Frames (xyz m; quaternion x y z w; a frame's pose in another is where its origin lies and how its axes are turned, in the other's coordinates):
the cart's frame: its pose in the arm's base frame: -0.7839 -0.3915 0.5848 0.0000 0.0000 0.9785 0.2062
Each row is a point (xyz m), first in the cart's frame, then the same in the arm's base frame.
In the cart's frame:
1: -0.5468 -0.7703 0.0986
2: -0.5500 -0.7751 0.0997
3: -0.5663 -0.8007 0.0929
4: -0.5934 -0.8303 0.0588
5: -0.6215 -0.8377 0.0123
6: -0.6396 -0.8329 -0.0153
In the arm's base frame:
1: 0.0272 0.0926 0.6834
2: 0.0321 0.0957 0.6845
3: 0.0574 0.1126 0.6777
4: 0.0941 0.1287 0.6436
5: 0.1228 0.1242 0.5971
6: 0.1374 0.1125 0.5695

